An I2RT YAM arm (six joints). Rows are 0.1 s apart.
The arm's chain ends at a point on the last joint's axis. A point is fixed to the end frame.
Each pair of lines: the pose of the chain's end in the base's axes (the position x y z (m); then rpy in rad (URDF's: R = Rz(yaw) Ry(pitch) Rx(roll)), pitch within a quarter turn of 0, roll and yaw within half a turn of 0), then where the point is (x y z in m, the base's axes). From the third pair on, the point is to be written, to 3 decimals.
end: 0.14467 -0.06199 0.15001 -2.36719 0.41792 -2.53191
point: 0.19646 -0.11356 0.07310
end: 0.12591 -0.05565 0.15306 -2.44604 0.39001 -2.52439
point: 0.17444 -0.10185 0.07080
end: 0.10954 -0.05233 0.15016 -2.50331 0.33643 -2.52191
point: 0.153 -0.096 0.064
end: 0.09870 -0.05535 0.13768 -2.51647 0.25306 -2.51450
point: 0.136 -0.102 0.050
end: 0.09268 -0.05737 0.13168 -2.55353 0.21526 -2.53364
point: 0.125 -0.104 0.042
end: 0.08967 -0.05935 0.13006 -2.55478 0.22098 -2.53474
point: 0.122 -0.106 0.040
